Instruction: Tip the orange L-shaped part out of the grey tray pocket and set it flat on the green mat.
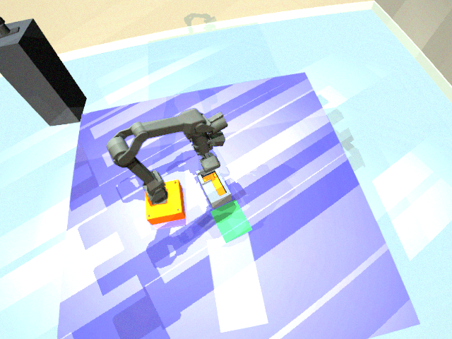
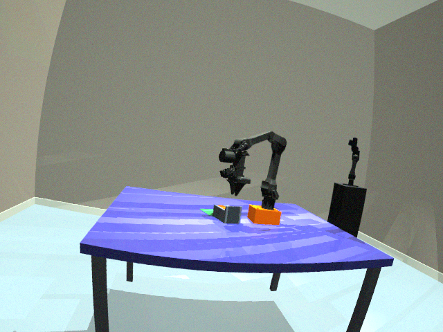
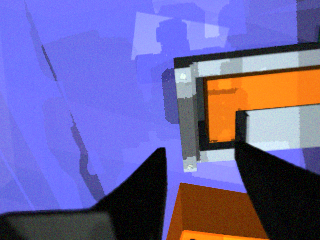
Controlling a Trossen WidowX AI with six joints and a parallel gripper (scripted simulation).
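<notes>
My gripper tip is 10 mm short of the orange L-shaped part, 60 mm to the left of it and 100 mm above it. The rest, counted from my gripper tip: green mat: 70 mm ahead, 210 mm to the right, 160 mm below.
</notes>
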